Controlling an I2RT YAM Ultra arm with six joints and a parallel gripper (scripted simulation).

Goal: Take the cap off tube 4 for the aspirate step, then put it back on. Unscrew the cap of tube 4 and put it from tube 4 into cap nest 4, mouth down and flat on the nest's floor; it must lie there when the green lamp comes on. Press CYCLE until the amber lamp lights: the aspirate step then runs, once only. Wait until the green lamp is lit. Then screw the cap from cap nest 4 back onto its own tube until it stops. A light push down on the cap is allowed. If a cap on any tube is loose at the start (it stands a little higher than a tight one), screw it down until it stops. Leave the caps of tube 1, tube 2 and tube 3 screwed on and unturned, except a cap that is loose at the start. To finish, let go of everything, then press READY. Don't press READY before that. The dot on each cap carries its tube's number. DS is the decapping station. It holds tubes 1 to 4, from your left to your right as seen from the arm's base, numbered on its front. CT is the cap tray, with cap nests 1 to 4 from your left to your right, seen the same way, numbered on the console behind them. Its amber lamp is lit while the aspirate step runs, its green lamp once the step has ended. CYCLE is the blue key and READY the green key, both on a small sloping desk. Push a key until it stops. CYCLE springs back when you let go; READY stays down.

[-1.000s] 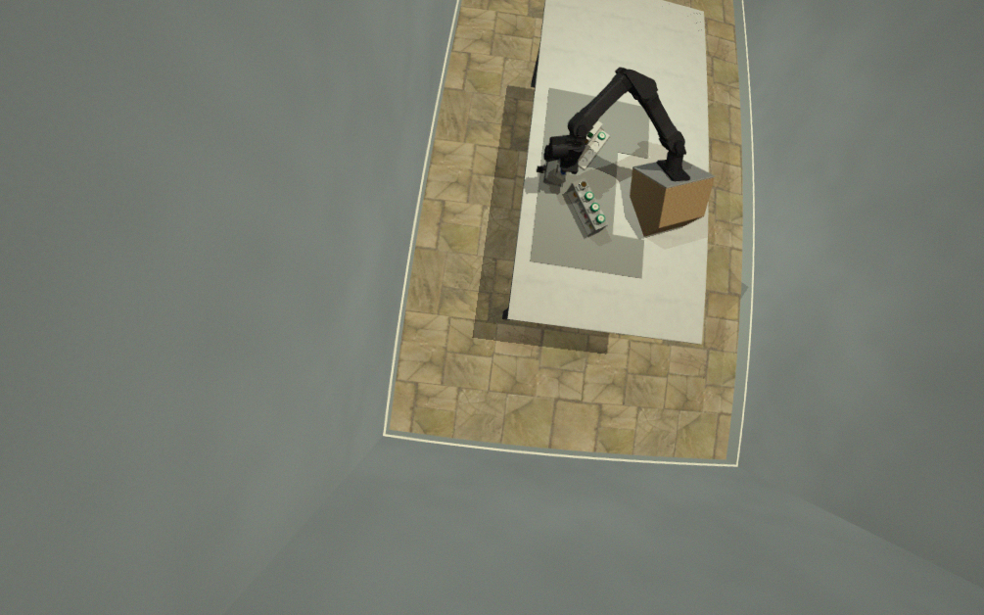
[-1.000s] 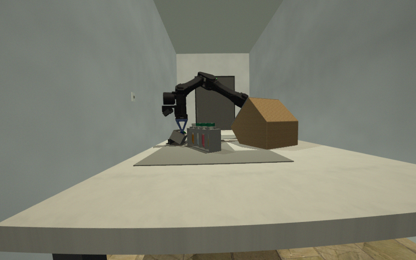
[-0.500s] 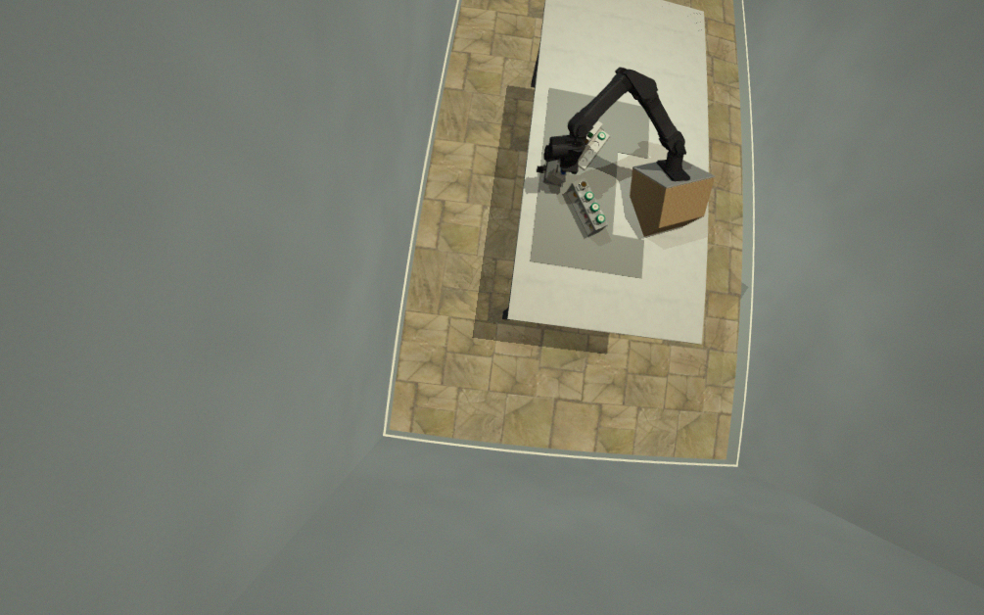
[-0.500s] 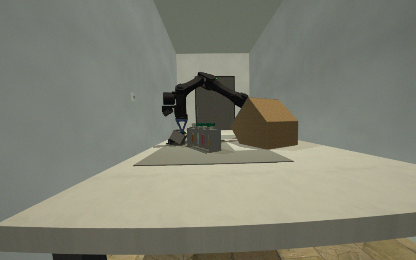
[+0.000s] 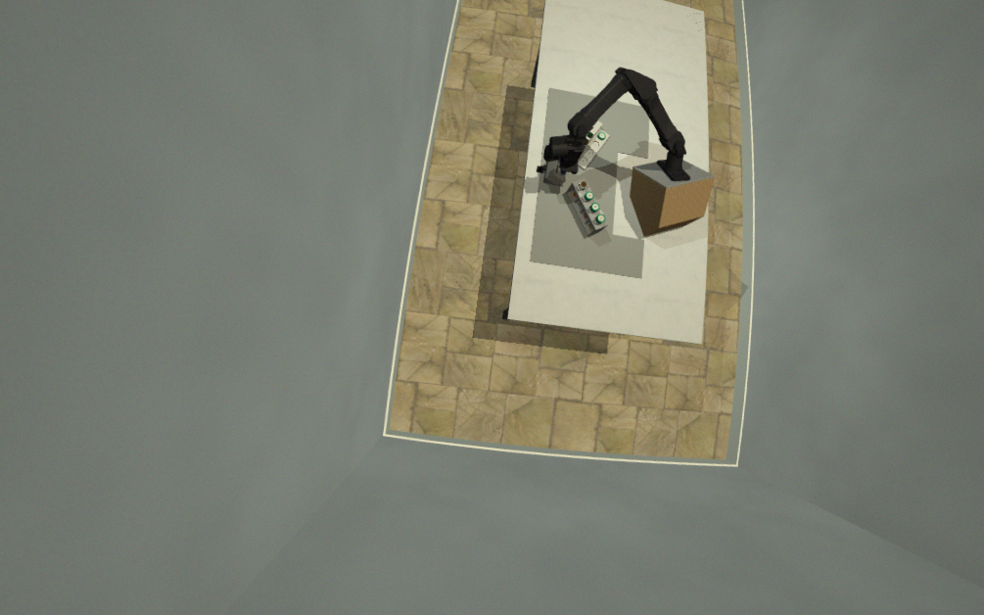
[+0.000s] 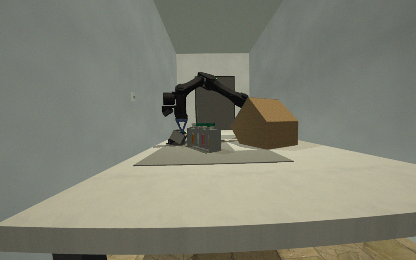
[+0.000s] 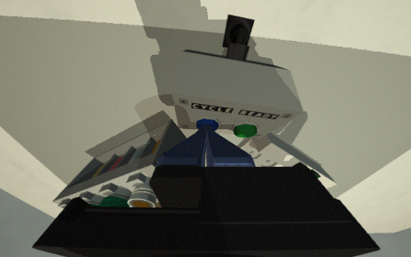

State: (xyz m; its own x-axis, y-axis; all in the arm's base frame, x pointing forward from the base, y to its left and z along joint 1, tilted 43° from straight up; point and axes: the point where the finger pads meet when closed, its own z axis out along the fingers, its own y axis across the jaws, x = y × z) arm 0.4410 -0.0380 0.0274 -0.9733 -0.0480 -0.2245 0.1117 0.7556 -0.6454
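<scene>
My hand is 10 mm above the blue cycle key. From my hand the other things lie so: green ready key (40 mm to the right, 10 mm below, 10 mm behind).
</scene>
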